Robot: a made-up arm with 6 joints.
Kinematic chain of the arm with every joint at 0, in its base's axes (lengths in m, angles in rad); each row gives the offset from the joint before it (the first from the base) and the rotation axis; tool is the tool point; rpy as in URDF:
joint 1: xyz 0 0 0.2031 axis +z
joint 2: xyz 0 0 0 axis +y
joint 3: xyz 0.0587 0 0.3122 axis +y
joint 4: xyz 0.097 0 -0.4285 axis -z
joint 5: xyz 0 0 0 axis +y
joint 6: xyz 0.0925 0 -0.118 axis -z
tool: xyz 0 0 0 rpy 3.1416 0 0
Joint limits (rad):
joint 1: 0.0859..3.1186
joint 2: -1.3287..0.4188
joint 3: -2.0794..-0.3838
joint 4: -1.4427..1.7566
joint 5: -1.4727..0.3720
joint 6: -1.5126..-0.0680
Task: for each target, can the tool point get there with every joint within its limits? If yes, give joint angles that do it. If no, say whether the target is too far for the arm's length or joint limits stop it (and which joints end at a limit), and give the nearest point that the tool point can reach.
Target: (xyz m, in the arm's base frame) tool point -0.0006 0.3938 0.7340
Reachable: yes | joints 1.4477 -0.5950 -1.0763 -0.5013 -0.0822 -1.3174
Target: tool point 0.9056 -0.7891 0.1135
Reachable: no: too far | nearest point 0.6213 -0.0885 0.2332 | short by 0.765 m
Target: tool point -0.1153 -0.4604 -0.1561
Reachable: no: joint limits stop it (at a limit: joint 1, joint 2, joint 3, joint 4) | nearest point -0.2810 -0.1296 -0.0284 | short by 0.391 m
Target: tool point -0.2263 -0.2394 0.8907
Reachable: yes | joints 0.4313 -1.1068 -1.7844 1.0121 -0.6471 -0.6367
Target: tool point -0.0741 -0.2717 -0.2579
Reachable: no: joint limits stop it (at a limit: joint 1, joint 2, joint 3, joint 4) | nearest point -0.2729 -0.0889 -0.0828 | short by 0.322 m
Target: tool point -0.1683 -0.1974 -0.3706
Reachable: no: joint limits stop it (at a limit: joint 1, joint 2, joint 3, joint 4) | nearest point -0.2672 -0.0565 -0.1034 | short by 0.318 m
